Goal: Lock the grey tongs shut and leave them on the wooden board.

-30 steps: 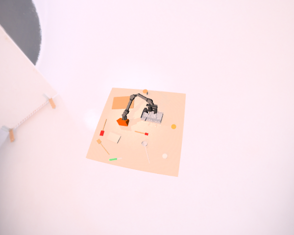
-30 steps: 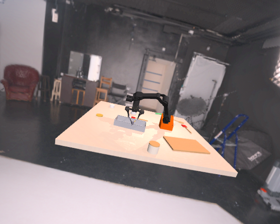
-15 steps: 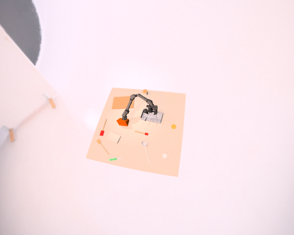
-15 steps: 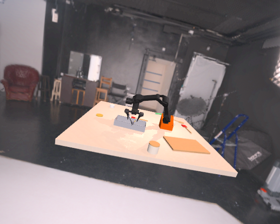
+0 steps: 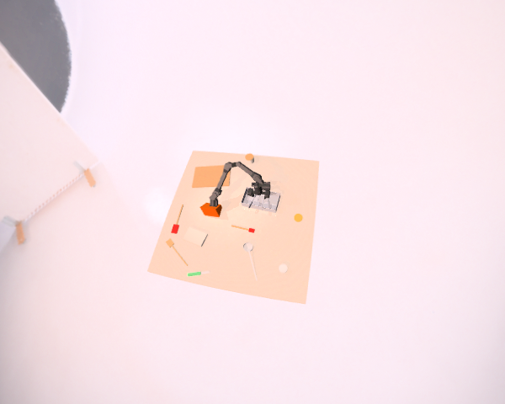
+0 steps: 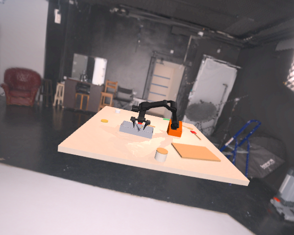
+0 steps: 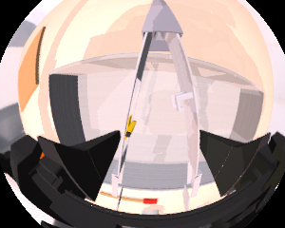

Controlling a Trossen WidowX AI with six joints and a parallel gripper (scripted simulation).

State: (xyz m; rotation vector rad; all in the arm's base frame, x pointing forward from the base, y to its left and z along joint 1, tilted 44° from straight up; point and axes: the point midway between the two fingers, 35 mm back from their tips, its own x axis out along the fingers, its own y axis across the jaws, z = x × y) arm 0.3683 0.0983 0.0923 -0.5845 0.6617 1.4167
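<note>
Now: the grey roasting tin 1 cm to the right of my gripper tip, 1 cm below it and 1 cm ahead of it. The rest, counted from my gripper tip: orange disc (34 cm ahead, 14 cm to the right, 3 cm below); pale plate (49 cm behind, 41 cm to the right, 3 cm below); wooden board (50 cm behind, 22 cm to the left, 3 cm below).
</note>
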